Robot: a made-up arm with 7 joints.
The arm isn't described. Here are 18 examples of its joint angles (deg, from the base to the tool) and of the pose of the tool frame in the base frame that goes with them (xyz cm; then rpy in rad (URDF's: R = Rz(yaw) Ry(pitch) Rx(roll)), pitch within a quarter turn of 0, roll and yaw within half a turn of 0).
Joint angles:
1: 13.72 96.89 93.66 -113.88 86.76 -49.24 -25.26
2: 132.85 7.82 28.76 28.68 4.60 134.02 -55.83
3: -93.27 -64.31 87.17 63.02 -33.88 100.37 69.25
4: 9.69 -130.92 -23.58 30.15 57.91 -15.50 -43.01
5: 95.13 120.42 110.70 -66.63 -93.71 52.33 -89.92
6: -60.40 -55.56 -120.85 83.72 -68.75 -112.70 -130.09
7: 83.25 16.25 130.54 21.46 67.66 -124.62 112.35
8: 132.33 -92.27 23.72 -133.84 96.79 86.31 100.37
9: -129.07 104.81 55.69 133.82 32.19 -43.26 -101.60
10: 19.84 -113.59 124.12 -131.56 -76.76 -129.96 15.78
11: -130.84 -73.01 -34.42 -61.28 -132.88 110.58 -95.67
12: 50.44 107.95 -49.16 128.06 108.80 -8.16 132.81
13: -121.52 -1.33 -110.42 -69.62 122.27 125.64 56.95
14: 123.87 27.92 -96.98 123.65 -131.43 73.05 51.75
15: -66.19 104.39 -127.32 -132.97 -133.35 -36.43 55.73
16: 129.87 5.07 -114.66 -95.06 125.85 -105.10 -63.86
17: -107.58 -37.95 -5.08 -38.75 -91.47 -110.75 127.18
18: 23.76 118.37 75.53 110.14 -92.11 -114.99 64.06
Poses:
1: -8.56 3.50 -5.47 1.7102 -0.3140 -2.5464
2: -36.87 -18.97 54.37 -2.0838 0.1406 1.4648
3: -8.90 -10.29 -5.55 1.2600 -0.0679 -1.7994
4: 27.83 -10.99 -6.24 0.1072 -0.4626 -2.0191
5: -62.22 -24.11 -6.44 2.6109 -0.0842 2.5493
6: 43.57 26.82 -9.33 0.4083 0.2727 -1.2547
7: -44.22 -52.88 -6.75 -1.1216 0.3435 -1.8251
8: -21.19 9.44 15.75 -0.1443 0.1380 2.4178
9: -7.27 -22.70 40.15 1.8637 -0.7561 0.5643
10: -25.12 -58.82 -4.60 -1.4971 -1.0970 2.7556
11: -36.75 4.87 16.38 0.4955 -0.4217 -1.9008
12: -16.57 -22.82 -23.03 -0.8013 0.2483 3.0595
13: 35.80 -30.33 51.07 -1.3850 0.2169 -0.5858
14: -55.85 -16.45 6.89 2.6523 0.5128 1.5460
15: 26.64 7.24 1.02 -2.7676 0.9492 3.0529
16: -46.42 -24.94 3.14 2.0489 -0.3641 -0.5509
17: -10.14 39.08 50.95 -2.4981 -0.4064 2.7080
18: 40.55 -40.52 27.83 0.8126 -0.1584 -0.2889
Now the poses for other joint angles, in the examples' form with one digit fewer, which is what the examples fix.
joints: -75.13 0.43 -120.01 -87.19 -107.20 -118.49 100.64
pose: 5.4 -48.8 59.3 -2.340 -1.065 -1.559
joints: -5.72 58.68 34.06 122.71 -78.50 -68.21 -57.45
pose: 26.9 -38.4 9.4 2.524 0.617 0.814
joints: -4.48 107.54 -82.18 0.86 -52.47 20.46 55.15
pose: 17.6 -34.1 -5.2 1.560 0.290 1.801
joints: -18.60 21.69 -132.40 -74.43 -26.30 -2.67 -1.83
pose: 17.2 -17.3 7.8 2.543 0.339 1.589
